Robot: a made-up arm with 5 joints.
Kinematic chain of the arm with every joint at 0, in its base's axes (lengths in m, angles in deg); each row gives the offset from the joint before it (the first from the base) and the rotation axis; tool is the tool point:
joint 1: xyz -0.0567 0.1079 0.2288 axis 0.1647 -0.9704 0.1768
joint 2: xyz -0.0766 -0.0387 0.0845 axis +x
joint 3: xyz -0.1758 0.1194 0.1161 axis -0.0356 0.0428 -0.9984
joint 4: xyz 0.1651 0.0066 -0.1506 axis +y
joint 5: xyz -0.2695 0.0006 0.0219 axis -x
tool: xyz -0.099 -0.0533 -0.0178
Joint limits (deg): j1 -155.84..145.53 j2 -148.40..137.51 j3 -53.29..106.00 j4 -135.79..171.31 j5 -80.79..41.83
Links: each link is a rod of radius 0.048 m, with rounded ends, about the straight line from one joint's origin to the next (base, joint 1, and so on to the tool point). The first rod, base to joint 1, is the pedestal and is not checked.
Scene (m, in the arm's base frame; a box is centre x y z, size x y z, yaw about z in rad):
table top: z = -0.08
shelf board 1: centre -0.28 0.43 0 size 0.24 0.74 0.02 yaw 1.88
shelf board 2: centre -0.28 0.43 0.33 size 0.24 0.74 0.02 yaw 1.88
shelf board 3: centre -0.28 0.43 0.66 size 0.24 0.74 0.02 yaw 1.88
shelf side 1: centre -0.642 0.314 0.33 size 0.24 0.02 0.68 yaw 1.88
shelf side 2: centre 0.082 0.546 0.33 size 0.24 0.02 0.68 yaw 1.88
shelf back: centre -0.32 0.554 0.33 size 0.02 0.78 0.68 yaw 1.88
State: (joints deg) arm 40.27 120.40 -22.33 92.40 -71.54
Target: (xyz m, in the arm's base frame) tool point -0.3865 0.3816 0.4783
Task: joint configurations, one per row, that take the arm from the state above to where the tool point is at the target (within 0.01 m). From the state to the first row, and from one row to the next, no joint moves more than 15 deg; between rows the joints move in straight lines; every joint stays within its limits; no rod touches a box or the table.
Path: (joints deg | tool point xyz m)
1: 26.07 120.64 -11.75 97.35 -70.28 | -0.1122 -0.3092 0.2167
2: 11.87 120.87 -1.18 102.31 -69.03 | -0.0875 -0.2843 0.2318
3: -2.34 121.11 9.40 107.26 -67.77 | -0.0714 -0.2535 0.2202
4: -16.54 121.34 19.97 112.22 -66.52 | -0.0779 -0.2184 0.1923
5: -30.74 121.58 30.55 117.17 -65.26 | -0.1139 -0.1785 0.1648
6: -44.94 121.81 41.12 122.12 -64.01 | -0.1758 -0.1321 0.1569
7: -59.14 122.05 51.70 127.08 -62.75 | -0.2493 -0.0767 0.1839
8: -73.35 122.29 62.28 132.03 -61.50 | -0.3122 -0.0107 0.2526
9: -87.55 122.52 72.85 136.99 -60.24 | -0.3399 0.0654 0.3568
10: -101.75 122.76 83.43 141.94 -58.99 | -0.3121 0.1486 0.4783
11: -88.24 130.13 94.55 153.64 -57.19 | -0.3629 0.2750 0.4627
12: -74.73 137.51 105.67 165.34 -55.40 | -0.3865 0.3816 0.4784

